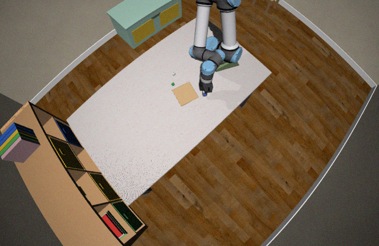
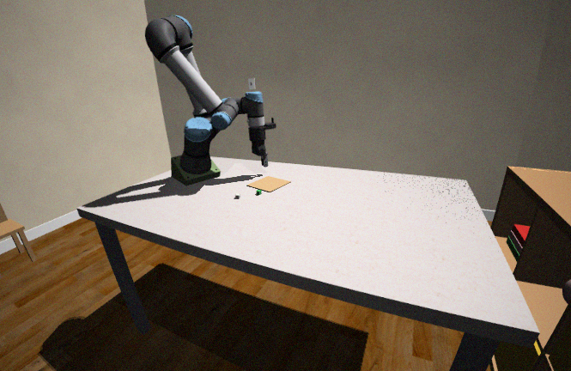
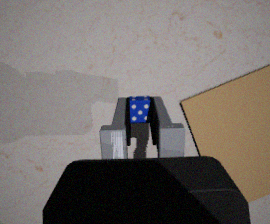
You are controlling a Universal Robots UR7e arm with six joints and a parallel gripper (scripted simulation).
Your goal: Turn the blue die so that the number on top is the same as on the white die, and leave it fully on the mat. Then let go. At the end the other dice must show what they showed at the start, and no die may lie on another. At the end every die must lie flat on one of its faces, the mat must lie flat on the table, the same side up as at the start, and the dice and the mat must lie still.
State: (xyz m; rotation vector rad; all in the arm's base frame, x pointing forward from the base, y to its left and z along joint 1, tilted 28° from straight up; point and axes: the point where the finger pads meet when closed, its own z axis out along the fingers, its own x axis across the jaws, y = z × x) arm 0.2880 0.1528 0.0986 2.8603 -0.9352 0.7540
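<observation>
Now: the tan mat 7 cm ahead of my hand, 12 cm to the right of it and 6 cm below it. Round my hand: green die: 8 cm ahead, 23 cm to the right, 6 cm below; then blue die: 1 cm below; then white die: 2 cm ahead, 29 cm to the right, 6 cm below.
</observation>
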